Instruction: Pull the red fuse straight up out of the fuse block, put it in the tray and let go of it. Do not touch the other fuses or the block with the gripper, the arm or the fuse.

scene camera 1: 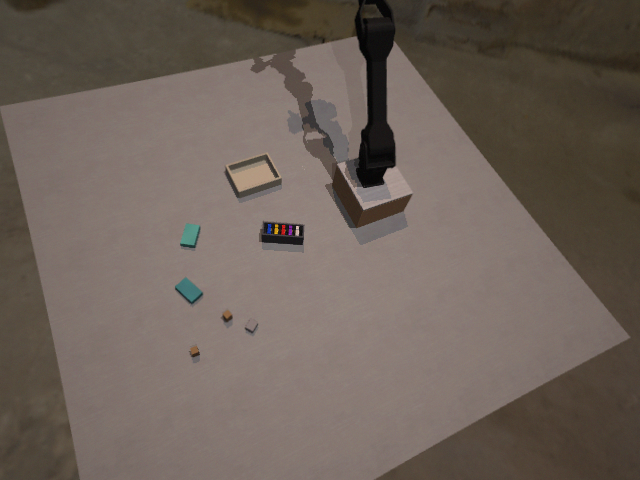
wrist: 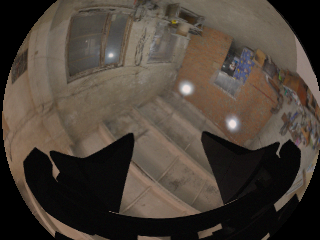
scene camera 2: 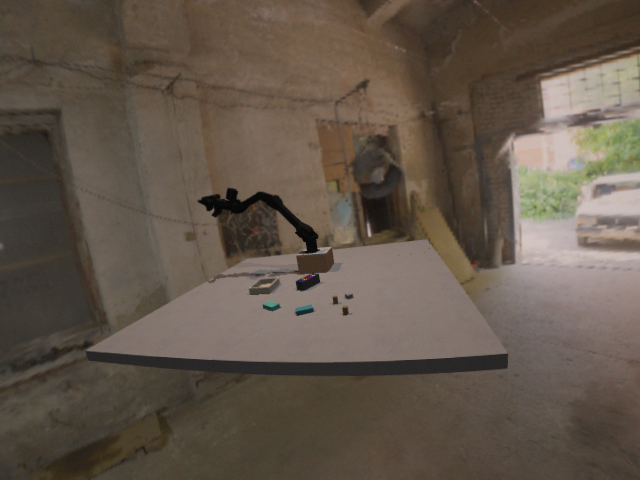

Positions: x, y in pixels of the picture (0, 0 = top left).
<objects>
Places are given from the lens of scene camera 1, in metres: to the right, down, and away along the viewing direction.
shallow beige tray (scene camera 1: 252, 175): -0.20, -0.19, 1.28
</objects>
